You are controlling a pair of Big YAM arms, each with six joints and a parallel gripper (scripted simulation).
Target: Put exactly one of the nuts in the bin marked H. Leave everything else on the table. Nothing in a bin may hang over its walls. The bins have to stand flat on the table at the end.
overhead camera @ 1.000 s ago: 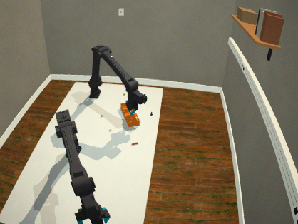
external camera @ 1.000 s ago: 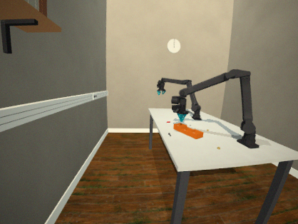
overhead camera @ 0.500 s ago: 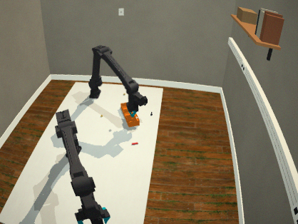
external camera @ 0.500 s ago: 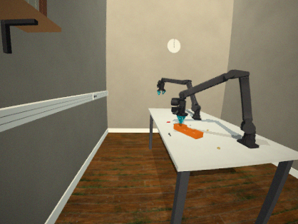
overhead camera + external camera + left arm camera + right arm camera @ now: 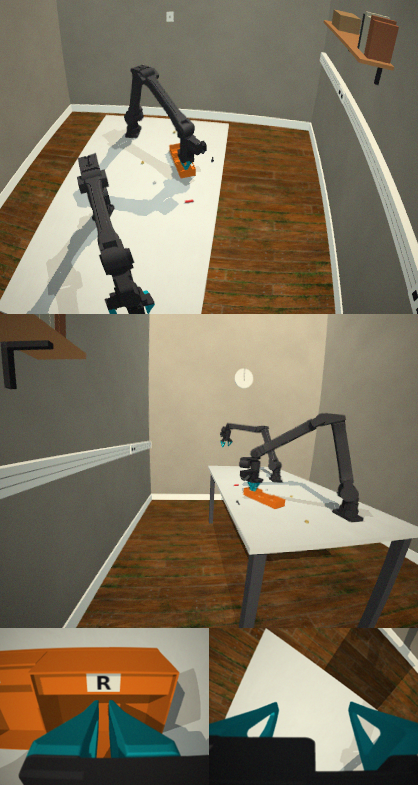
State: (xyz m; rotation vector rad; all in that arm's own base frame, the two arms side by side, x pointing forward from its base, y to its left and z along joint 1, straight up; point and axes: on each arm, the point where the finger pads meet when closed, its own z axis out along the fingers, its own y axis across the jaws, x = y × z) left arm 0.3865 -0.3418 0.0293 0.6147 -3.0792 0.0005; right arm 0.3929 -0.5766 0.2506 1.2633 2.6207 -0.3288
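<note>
My left hand is 3 cm past the orange bin row, 8 cm to the right of it and 1 cm above it.
</note>
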